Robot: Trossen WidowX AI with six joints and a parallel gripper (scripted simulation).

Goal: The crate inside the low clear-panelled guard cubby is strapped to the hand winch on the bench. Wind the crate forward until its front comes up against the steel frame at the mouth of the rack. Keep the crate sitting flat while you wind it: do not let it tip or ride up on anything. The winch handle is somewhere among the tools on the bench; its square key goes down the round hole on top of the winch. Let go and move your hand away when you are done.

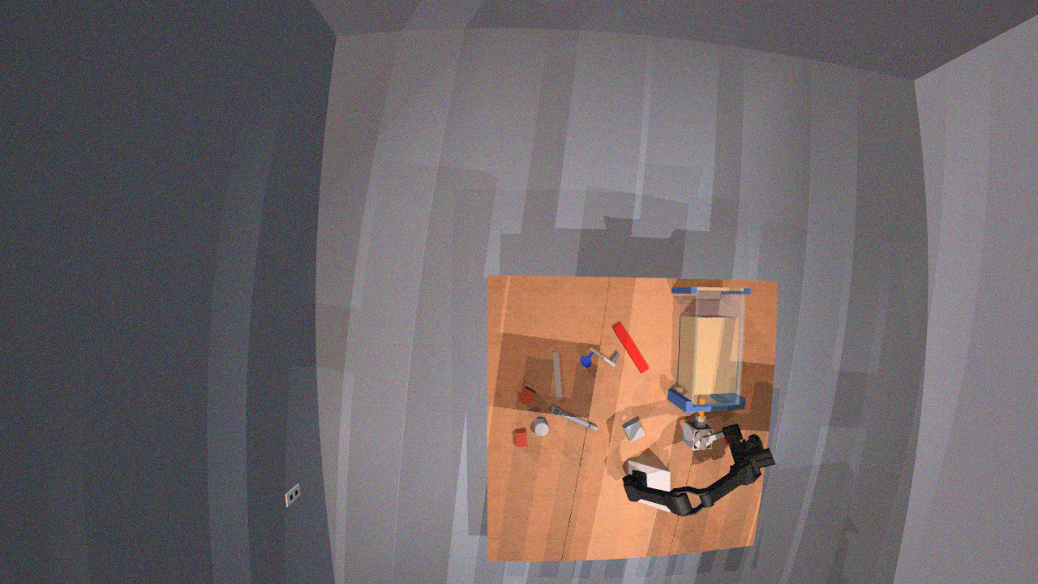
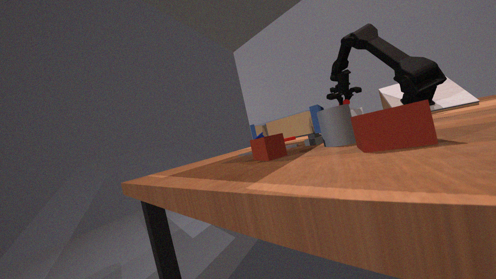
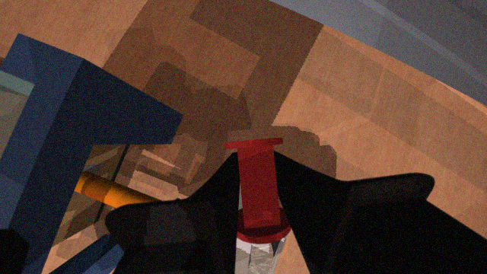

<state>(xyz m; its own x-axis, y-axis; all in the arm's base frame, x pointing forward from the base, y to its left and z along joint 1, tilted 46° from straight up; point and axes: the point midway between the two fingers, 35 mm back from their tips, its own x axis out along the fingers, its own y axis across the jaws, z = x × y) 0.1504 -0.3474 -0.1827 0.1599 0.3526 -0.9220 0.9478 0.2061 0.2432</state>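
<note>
My gripper tip is now 1 cm past the red-knobbed crank, 5 cm to the right of it and 3 cm above it. Round my gripper tip: grey winch (3 cm behind, 11 cm to the left, 10 cm below); blue steel frame (14 cm ahead, 9 cm to the left, 3 cm below); red grip (1 cm behind, 2 cm to the left).
</note>
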